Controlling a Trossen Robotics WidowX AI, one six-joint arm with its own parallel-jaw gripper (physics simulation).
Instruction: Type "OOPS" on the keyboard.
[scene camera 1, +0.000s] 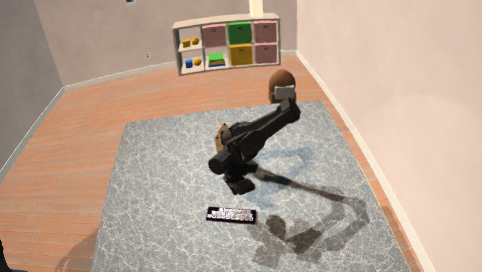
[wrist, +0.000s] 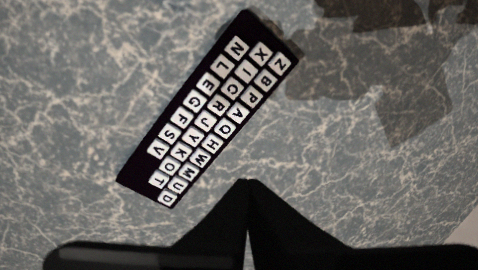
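Seen in the pictures: gripper, fingertip midpoint: (scene camera 1: 235, 194) (wrist: 246, 188); arm's base at its link origin: (scene camera 1: 225, 139).
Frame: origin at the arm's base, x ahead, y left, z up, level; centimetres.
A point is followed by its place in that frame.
Observation:
A black keyboard (scene camera 1: 231, 215) @[z -12.2, x 33.9, y 0.6 cm] (wrist: 137, 172) @[z -12.5, x 29.9, y -7.0 cm] with white letter keys lies on the table top. In the wrist view it lies diagonally, with the O key (wrist: 170, 166) @[z -12.0, x 32.4, y -4.7 cm] near its lower end, the S key (wrist: 169, 135) @[z -12.0, x 30.9, y -1.8 cm] along its left side and the P key (wrist: 252, 97) @[z -11.9, x 35.8, y 4.7 cm] near its upper right edge. My gripper (scene camera 1: 235, 192) @[z 0.6, x 32.9, y 3.0 cm] (wrist: 246, 188) @[z 0.6, x 32.9, y 3.0 cm] is shut and empty. In the wrist view its tips show to the right of the keyboard's lower end, apart from it in the picture. In the scene view it is above the table, behind the keyboard.
The blue-grey marbled table top (scene camera 1: 150, 200) @[z -13.6, x 24.0, y -36.9 cm] (wrist: 375, 200) @[z -13.6, x 60.2, y 0.2 cm] bears dark arm shadows right of the keyboard. The arm's wooden base block (scene camera 1: 219, 136) @[z 2.7, x 1.2, y -2.6 cm] stands behind the arm. A shelf unit (scene camera 1: 176, 50) with coloured bins and a brown chair (scene camera 1: 282, 79) stand beyond the table.

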